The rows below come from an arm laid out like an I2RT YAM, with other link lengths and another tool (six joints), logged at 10 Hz.
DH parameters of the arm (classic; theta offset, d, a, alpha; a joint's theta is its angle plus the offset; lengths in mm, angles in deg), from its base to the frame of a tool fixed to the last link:
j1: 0 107.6 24 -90
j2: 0 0 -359 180
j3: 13.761 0 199.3 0
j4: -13.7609 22.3 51.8 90
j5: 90 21.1 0 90
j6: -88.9 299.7 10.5 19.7
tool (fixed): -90 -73.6 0 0
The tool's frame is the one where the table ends.
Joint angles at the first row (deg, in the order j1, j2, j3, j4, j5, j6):
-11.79, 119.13, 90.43, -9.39, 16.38, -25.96
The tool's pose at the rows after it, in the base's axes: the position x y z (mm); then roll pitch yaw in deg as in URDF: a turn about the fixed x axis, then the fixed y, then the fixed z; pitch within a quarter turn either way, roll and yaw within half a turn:
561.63 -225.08 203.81 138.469 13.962 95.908
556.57 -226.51 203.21 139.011 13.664 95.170
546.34 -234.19 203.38 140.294 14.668 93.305
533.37 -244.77 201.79 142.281 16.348 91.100
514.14 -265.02 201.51 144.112 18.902 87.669
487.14 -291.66 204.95 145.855 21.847 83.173
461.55 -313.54 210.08 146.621 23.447 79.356
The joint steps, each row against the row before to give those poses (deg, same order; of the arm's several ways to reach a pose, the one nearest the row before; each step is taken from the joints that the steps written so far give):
0.00, -0.55, -0.04, -1.35, 0.11, 1.51
0.00, -0.30, -0.04, -1.05, 0.59, 0.68
-0.02, -0.39, -0.33, -1.12, 2.49, 0.42
-0.07, -0.18, -0.44, -1.26, 3.39, 0.21
-0.94, -0.31, -1.22, -0.27, 4.18, -0.02
-1.75, -0.65, -1.29, -0.54, 4.61, 0.07
-2.07, -1.07, -1.21, -0.55, 2.62, 0.30

